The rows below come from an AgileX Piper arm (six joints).
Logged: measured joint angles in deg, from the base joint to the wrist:
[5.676 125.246 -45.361 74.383 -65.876 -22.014]
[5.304 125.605 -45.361 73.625 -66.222 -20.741]
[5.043 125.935 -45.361 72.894 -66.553 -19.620]
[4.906 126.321 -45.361 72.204 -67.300 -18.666]
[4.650 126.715 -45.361 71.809 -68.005 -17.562]
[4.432 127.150 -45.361 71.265 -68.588 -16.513]
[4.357 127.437 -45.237 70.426 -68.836 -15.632]
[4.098 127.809 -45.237 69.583 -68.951 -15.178]
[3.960 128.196 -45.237 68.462 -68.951 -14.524]
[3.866 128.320 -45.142 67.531 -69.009 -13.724]
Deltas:
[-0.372 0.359 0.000 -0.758 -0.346 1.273]
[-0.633 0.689 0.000 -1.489 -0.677 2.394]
[-0.770 1.075 0.000 -2.179 -1.424 3.348]
[-1.026 1.469 0.000 -2.574 -2.129 4.452]
[-1.244 1.904 0.000 -3.118 -2.712 5.501]
[-1.319 2.191 0.124 -3.957 -2.960 6.382]
[-1.578 2.563 0.124 -4.800 -3.075 6.836]
[-1.716 2.950 0.124 -5.921 -3.075 7.490]
[-1.810 3.074 0.219 -6.852 -3.133 8.290]

